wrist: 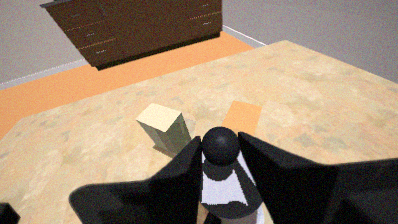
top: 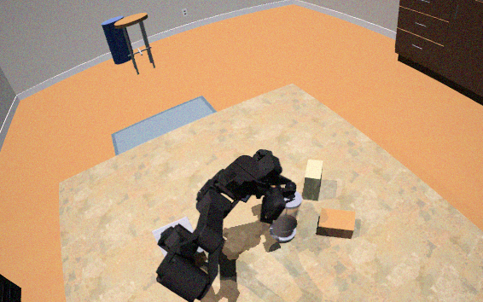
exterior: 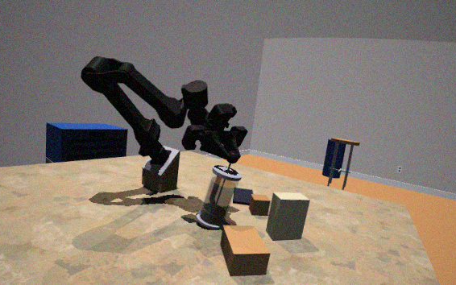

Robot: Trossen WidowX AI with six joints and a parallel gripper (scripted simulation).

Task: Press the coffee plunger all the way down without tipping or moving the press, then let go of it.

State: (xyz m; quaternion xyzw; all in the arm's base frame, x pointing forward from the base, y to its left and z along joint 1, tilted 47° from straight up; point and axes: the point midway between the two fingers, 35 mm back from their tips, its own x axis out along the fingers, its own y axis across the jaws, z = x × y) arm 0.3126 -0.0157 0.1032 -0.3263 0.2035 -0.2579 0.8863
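My gripper tip is 40 mm past the coffee press, 10 mm to the right of it and 90 mm above it. The rest, counted from my gripper tip: small brown box 30 mm ahead, 160 mm to the left, 160 mm below.
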